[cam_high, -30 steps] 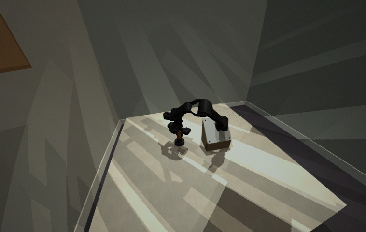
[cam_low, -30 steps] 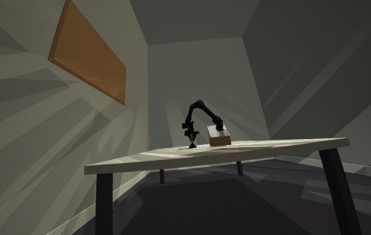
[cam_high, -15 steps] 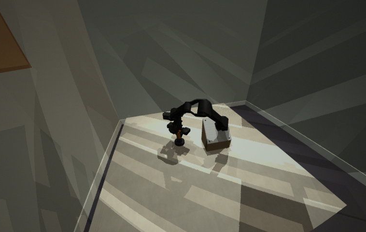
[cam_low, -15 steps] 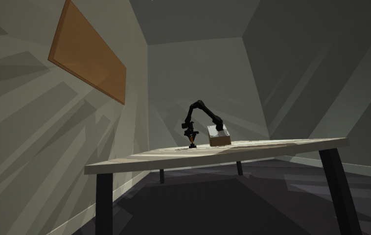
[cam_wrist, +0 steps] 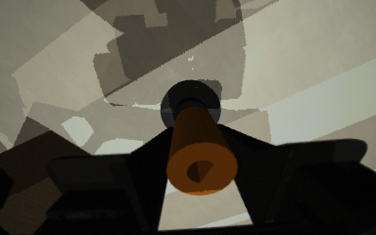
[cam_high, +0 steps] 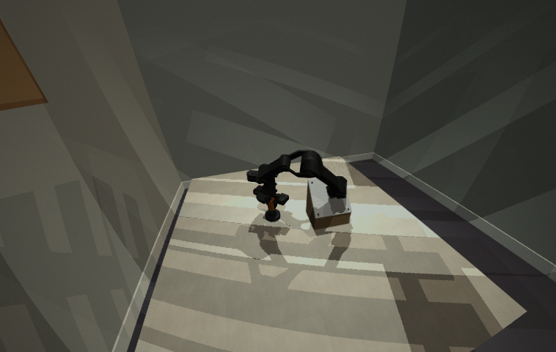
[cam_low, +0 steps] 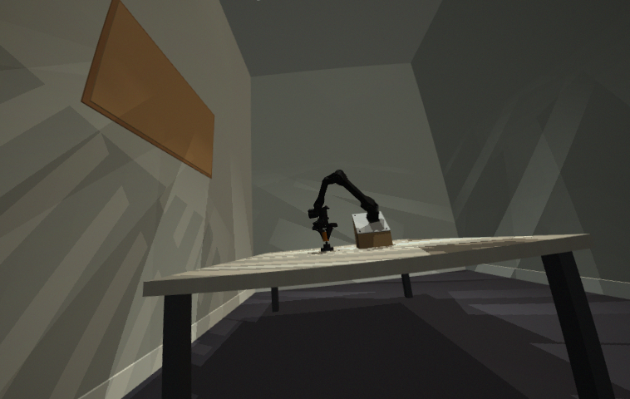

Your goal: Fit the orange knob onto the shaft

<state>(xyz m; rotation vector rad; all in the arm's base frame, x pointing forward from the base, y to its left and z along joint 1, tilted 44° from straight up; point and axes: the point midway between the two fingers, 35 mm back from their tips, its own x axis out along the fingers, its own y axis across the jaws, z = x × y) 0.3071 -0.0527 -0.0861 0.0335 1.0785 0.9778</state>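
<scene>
The orange knob lies 20 mm above my gripper tip. Also, from my gripper tip: dark round pedestal (40 mm below).
</scene>
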